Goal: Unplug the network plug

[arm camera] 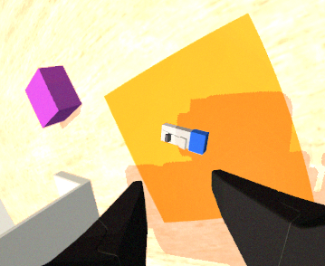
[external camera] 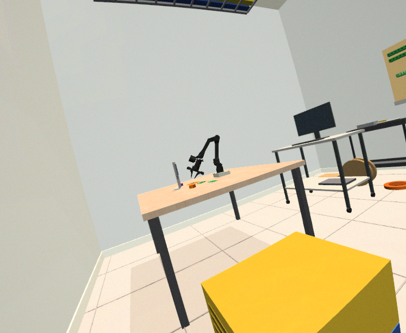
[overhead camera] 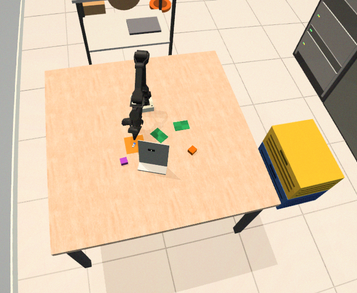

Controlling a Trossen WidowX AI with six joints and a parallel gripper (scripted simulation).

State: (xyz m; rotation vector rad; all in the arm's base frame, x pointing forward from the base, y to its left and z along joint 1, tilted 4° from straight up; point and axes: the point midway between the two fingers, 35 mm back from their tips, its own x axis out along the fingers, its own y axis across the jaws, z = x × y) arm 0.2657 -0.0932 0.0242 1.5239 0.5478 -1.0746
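Now: gripper tip 2 cm short of the network plug, 1 cm to the left of it and 4 cm above it. Round my gripper tip: orange square: 1 cm ahead, 5 cm below; grey upright panel: 17 cm ahead, 8 cm to the left, 7 cm above.
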